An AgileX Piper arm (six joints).
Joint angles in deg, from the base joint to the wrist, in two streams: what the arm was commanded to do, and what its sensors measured. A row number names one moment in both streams.
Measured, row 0: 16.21 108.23 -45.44 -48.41 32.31 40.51
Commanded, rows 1 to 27: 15.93 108.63 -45.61 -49.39 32.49 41.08; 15.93 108.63 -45.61 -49.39 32.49 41.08; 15.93 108.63 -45.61 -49.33 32.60 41.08; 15.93 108.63 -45.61 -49.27 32.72 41.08; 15.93 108.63 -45.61 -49.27 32.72 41.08; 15.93 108.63 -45.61 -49.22 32.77 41.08; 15.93 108.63 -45.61 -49.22 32.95 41.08; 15.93 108.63 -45.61 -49.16 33.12 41.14; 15.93 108.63 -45.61 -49.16 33.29 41.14; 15.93 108.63 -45.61 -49.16 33.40 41.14; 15.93 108.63 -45.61 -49.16 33.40 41.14; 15.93 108.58 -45.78 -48.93 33.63 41.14; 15.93 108.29 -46.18 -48.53 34.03 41.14; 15.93 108.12 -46.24 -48.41 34.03 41.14; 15.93 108.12 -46.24 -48.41 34.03 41.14; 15.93 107.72 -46.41 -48.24 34.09 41.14; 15.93 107.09 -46.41 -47.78 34.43 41.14; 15.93 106.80 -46.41 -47.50 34.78 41.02; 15.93 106.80 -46.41 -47.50 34.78 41.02; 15.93 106.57 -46.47 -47.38 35.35 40.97; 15.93 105.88 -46.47 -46.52 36.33 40.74; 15.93 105.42 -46.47 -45.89 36.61 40.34; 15.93 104.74 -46.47 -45.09 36.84 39.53; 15.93 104.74 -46.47 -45.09 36.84 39.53; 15.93 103.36 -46.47 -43.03 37.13 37.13; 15.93 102.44 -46.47 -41.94 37.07 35.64; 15.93 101.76 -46.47 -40.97 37.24 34.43
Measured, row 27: 16.10 104.05 -46.07 -43.49 35.87 38.16
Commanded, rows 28 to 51: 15.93 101.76 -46.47 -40.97 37.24 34.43; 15.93 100.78 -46.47 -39.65 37.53 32.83; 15.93 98.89 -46.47 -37.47 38.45 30.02; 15.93 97.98 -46.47 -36.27 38.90 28.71; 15.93 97.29 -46.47 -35.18 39.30 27.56; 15.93 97.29 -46.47 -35.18 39.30 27.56; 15.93 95.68 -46.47 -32.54 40.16 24.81; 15.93 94.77 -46.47 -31.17 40.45 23.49; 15.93 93.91 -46.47 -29.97 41.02 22.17; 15.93 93.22 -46.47 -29.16 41.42 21.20; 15.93 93.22 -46.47 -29.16 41.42 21.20; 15.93 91.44 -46.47 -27.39 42.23 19.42; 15.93 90.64 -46.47 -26.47 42.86 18.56; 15.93 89.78 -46.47 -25.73 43.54 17.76; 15.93 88.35 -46.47 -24.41 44.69 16.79; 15.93 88.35 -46.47 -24.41 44.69 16.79; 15.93 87.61 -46.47 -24.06 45.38 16.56; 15.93 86.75 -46.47 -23.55 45.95 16.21; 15.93 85.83 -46.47 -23.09 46.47 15.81; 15.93 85.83 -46.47 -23.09 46.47 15.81; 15.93 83.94 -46.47 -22.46 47.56 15.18; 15.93 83.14 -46.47 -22.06 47.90 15.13; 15.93 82.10 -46.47 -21.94 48.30 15.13; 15.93 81.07 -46.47 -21.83 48.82 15.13
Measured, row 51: 16.04 82.68 -46.07 -22.17 47.33 16.10
